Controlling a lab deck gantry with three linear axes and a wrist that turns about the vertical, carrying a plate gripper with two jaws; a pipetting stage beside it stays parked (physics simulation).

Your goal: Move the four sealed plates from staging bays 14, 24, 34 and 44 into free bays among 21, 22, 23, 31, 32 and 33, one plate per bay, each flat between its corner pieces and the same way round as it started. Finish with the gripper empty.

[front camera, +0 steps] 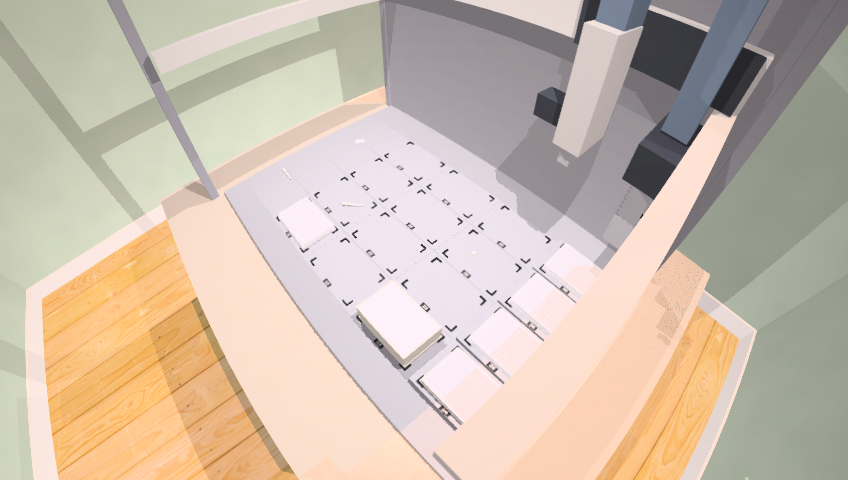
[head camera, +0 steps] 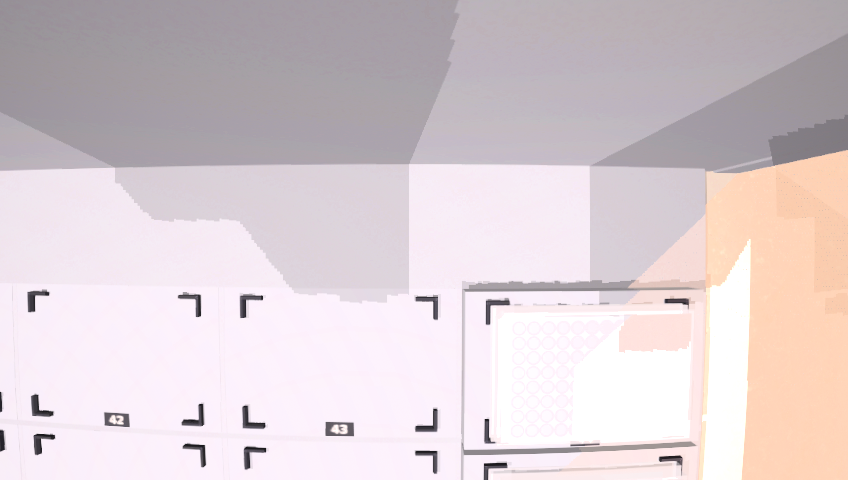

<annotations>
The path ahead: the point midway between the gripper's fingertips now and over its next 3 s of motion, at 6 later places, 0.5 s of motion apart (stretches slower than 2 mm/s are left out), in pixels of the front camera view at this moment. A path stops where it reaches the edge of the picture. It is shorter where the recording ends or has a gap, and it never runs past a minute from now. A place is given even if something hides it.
The gripper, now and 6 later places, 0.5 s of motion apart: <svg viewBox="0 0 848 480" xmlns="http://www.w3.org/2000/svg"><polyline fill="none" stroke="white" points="623,226 574,216 463,212 436,222 456,238 529,299 550,316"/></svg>
</annotations>
